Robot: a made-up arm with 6 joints. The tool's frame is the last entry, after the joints. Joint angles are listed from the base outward. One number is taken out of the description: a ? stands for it. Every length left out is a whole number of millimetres.
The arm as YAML. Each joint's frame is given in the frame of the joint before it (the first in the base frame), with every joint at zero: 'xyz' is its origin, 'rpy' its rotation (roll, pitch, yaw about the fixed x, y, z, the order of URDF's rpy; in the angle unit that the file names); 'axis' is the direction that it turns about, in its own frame. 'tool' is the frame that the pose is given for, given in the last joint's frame.
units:
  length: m
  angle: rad
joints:
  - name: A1
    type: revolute
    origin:
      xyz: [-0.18, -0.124, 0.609]
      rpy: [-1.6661, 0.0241, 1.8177]
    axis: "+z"
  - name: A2
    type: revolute
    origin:
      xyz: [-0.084, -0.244, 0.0]
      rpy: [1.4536, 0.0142, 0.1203]
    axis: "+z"
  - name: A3
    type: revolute
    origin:
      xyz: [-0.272, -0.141, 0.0]
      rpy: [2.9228, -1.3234, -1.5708]
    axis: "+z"
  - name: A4
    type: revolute
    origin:
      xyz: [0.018, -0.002, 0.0]
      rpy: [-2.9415, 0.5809, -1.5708]
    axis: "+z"
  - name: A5
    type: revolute
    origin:
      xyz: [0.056, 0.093, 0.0]
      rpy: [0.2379, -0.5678, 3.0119]
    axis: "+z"
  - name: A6
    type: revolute
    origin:
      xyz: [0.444, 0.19, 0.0]
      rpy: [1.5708, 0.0, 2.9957]
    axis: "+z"
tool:
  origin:
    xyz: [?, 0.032, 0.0]
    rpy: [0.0, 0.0, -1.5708]
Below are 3 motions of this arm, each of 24 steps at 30 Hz.
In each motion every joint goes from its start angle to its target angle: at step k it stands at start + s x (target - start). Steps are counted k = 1, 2, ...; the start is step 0. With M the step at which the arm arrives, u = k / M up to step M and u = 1 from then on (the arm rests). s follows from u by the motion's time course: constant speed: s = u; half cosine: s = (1 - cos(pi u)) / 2; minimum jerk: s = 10 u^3 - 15 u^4 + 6 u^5.
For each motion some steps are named. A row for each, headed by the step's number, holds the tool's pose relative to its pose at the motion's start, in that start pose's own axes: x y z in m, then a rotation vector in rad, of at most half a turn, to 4 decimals.
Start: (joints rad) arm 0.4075 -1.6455 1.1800 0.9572 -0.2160 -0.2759
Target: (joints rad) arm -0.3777 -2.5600 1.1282 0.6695 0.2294 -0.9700
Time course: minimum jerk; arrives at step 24
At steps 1, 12, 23, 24:
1: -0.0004 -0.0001 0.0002 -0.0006 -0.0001 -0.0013
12: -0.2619 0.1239 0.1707 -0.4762 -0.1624 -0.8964
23: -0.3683 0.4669 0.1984 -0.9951 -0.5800 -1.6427
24: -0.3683 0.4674 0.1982 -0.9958 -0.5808 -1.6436

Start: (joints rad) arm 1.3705 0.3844 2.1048 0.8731 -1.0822 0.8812
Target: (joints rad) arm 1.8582 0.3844 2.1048 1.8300 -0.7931 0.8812
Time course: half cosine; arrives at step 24
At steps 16, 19, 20, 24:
16: 0.4759 0.1716 0.1852 -0.6388 0.9272 0.5333
19: 0.5657 0.2443 0.1430 -0.7589 1.0995 0.6548
20: 0.5857 0.2633 0.1286 -0.7883 1.1416 0.6860
24: 0.6195 0.2988 0.0982 -0.8420 1.2183 0.7450

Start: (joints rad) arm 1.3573 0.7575 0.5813 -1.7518 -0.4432 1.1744
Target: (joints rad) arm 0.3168 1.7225 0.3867 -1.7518 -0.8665 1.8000
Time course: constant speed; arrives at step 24
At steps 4, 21, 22, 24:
4: 0.0112 0.0036 0.0454 0.1317 0.0759 -0.0041
21: 0.0851 -0.0782 0.2387 0.6755 0.4547 0.1427
22: 0.0906 -0.0879 0.2481 0.7083 0.4778 0.1610
24: 0.1019 -0.1086 0.2657 0.7745 0.5236 0.2012

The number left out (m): -0.032
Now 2 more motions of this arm.
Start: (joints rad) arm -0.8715 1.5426 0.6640 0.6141 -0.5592 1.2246
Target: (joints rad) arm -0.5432 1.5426 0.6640 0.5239 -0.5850 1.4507
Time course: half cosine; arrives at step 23
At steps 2, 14, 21, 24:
2: 0.0004 -0.0004 -0.0005 0.0049 0.0014 -0.0002
14: 0.0114 -0.0087 -0.0200 0.1755 0.0381 -0.0151
21: 0.0159 -0.0097 -0.0293 0.2554 0.0473 -0.0270
24: 0.0162 -0.0097 -0.0299 0.2601 0.0477 -0.0278

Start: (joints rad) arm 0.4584 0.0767 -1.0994 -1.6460 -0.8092 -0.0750
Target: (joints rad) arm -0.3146 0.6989 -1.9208 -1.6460 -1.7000 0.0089
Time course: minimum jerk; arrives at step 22
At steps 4, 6, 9, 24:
4: 0.0232 -0.0075 -0.0090 0.0132 0.0180 0.0163
6: 0.0673 -0.0219 -0.0290 0.0411 0.0532 0.0497
9: 0.1769 -0.0558 -0.0958 0.1283 0.1478 0.1442
24: 0.4683 -0.0694 -0.5048 0.6327 0.5237 0.5187

